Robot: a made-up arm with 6 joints.
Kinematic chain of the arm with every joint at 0, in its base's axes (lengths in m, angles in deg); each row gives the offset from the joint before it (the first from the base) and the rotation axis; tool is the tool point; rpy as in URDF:
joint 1: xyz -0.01 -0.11 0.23 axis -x
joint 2: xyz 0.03 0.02 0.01 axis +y
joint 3: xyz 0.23 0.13 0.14 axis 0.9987 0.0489 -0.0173
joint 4: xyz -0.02 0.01 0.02 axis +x
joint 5: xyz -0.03 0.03 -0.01 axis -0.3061 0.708 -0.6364
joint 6: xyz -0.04 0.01 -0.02 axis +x
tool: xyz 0 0.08 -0.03 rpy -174.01 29.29 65.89
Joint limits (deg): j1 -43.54..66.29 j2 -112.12..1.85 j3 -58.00..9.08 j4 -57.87..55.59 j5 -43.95..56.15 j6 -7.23..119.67
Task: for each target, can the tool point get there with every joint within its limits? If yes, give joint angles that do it. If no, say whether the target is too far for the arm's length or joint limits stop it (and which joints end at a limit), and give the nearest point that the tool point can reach.
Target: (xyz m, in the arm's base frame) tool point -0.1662 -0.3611 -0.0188
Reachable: no: joint limits stop it (at a limit: joint 1, joint 2, joint 3, joint 4, joint 5) | nearest point -0.2236 -0.0229 0.0727 | short by 0.355 m
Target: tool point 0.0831 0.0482 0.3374
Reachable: yes | joints 15.10 -57.02 -40.84 -49.24 5.76 11.34
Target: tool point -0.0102 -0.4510 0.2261
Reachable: no: joint limits stop it (at a limit: joint 1, joint 3, joint 4, joint 5, joint 6) | nearest point -0.0031 -0.1960 0.3965 | short by 0.307 m
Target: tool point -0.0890 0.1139 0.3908
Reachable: yes | joints 3.43 -67.30 2.99 -34.18 -31.96 86.91
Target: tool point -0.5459 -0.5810 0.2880
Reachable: no: too far | nearest point -0.2425 -0.1381 0.4452 | short by 0.559 m
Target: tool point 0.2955 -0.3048 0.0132
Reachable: no: joint limits stop it (at a limit: joint 1, joint 2, joint 3, joint 5) | nearest point 0.2084 -0.0404 0.0937 | short by 0.290 m
